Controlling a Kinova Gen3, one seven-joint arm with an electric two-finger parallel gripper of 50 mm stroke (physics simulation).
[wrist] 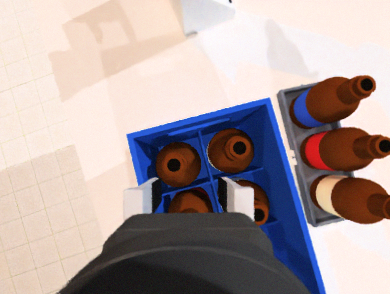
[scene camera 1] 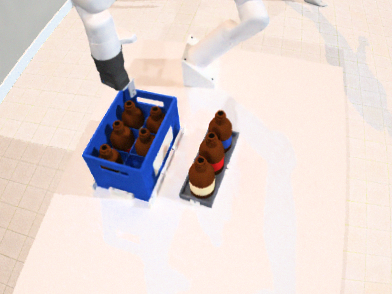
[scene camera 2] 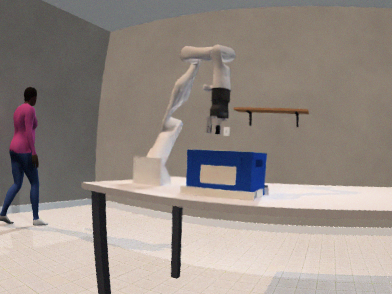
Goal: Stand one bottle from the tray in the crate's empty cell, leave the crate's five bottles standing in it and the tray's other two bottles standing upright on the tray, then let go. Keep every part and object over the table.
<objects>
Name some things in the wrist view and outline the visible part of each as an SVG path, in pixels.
The gripper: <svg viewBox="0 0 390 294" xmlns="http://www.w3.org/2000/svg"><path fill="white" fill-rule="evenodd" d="M57 293L312 294L288 267L274 257L271 240L254 222L254 189L250 186L240 186L228 177L218 177L218 201L224 212L155 213L162 202L161 177L151 178L136 188L123 190L123 223L107 238L103 244L102 253L84 266Z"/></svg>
A blue-labelled bottle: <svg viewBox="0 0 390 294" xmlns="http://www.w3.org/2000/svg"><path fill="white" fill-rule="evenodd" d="M376 82L368 75L359 75L352 79L345 77L327 78L291 102L289 107L290 118L296 126L302 129L312 129L346 119L357 110L361 100L368 98L374 92Z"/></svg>
</objects>
